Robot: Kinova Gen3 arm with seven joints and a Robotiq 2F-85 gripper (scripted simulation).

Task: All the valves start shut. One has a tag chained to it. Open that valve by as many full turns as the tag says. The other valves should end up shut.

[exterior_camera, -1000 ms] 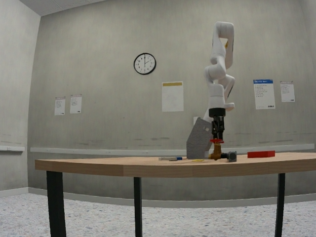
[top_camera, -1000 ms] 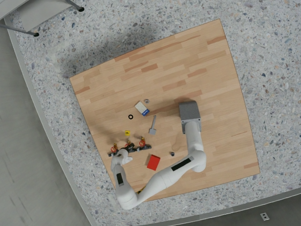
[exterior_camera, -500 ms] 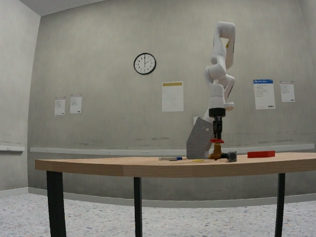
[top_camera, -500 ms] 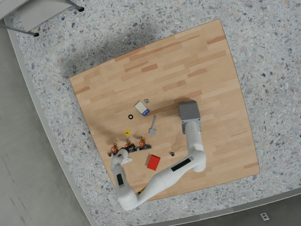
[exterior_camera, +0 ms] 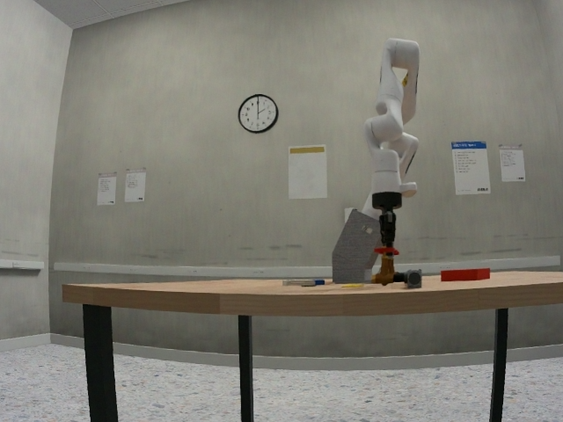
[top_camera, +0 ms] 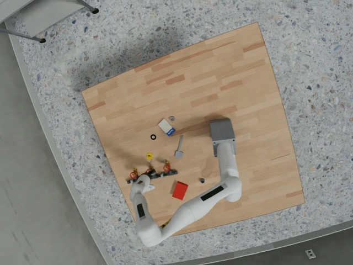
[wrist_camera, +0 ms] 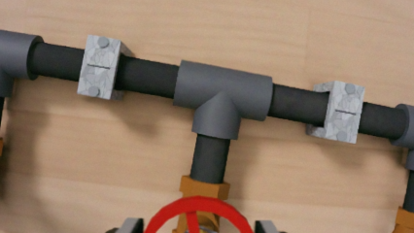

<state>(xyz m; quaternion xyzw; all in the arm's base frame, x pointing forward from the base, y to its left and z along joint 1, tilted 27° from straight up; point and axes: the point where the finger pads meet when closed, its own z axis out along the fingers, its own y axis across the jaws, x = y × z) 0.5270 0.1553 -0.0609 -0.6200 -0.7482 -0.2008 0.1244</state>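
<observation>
The yellow tag lies 90 mm to the right of my hand, 80 mm below it and 10 mm behind it. Round my hand: red block: 200 mm to the left, 160 mm behind, 70 mm below; then grey scraper: 230 mm behind, 100 mm to the right, 80 mm below; then blue box: 270 mm to the right, 170 mm behind, 70 mm below.
</observation>
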